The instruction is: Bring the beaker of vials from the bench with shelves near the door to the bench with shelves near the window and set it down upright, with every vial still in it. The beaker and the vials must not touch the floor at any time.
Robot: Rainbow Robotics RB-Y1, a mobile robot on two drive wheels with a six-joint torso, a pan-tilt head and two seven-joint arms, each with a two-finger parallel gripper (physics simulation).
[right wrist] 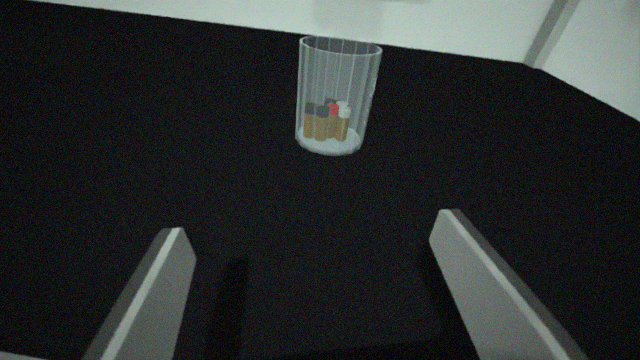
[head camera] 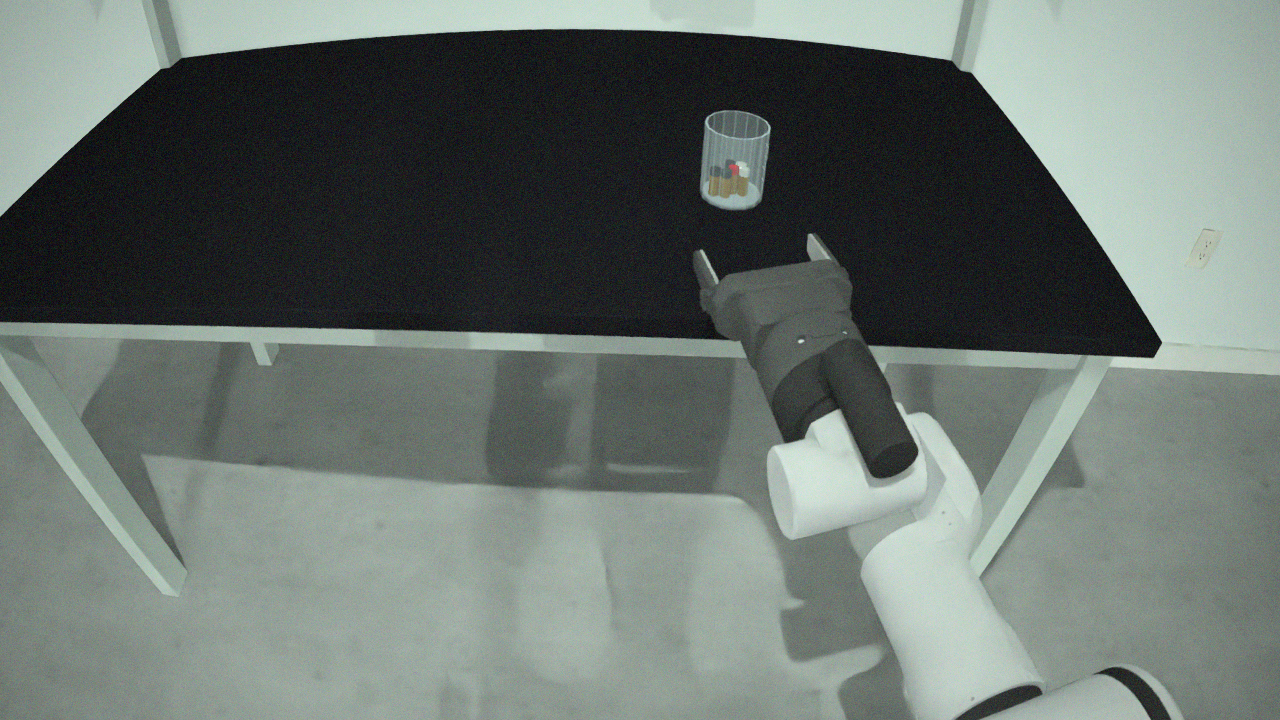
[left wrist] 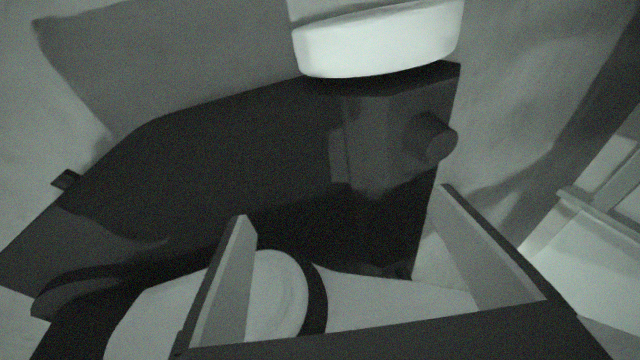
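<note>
A clear glass beaker (head camera: 734, 143) (right wrist: 336, 75) stands upright on the black bench top (head camera: 358, 197) (right wrist: 125, 150). Several amber vials (head camera: 727, 183) (right wrist: 322, 125) with black, red and white caps stand inside it on its bottom. My right gripper (head camera: 759, 248) (right wrist: 316, 233) is open and empty, over the bench top on the near side of the beaker and apart from it. My left gripper (left wrist: 339, 211) is open and empty in the left wrist view; it does not show in the head camera. Whether this bench is by the door or the window cannot be told.
Upright posts (head camera: 162, 34) (head camera: 968, 34) rise from the bench's far corners, with a pale wall behind. Bench legs (head camera: 98, 474) (head camera: 1042, 456) stand on the grey floor. The left wrist view shows the robot's dark base (left wrist: 210, 160) and a white rounded part (left wrist: 380, 42).
</note>
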